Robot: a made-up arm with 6 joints.
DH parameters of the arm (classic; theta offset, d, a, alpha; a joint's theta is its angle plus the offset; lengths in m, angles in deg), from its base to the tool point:
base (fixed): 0 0 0 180
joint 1: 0 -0.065 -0.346 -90
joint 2: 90 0.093 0.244 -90
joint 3: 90 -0.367 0.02 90
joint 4: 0 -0.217 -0.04 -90
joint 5: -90 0.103 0.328 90
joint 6: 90 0.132 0.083 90
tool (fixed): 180 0.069 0 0
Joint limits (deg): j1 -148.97..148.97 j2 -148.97..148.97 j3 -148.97..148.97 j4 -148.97..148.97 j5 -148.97..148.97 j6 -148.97..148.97
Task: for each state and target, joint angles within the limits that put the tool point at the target. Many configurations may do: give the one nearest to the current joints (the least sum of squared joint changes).
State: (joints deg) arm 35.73 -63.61 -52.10 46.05 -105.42 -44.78
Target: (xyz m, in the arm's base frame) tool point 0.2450 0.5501 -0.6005
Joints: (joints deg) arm 78.25 -92.08 -73.03 68.15 -116.79 -48.17
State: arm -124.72 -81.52 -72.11 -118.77 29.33 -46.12
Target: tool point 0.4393 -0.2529 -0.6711
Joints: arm -131.14 -121.93 -71.90 -113.83 66.40 -40.18
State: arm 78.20 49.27 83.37 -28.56 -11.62 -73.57
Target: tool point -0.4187 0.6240 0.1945
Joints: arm 59.23 76.46 80.60 -50.01 -31.60 -67.29
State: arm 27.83 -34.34 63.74 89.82 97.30 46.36
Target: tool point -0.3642 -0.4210 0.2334
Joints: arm 27.03 -26.16 58.58 99.39 137.67 31.98
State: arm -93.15 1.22 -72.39 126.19 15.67 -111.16
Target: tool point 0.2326 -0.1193 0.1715
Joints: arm -76.62 -12.07 -82.95 129.75 47.26 -100.10
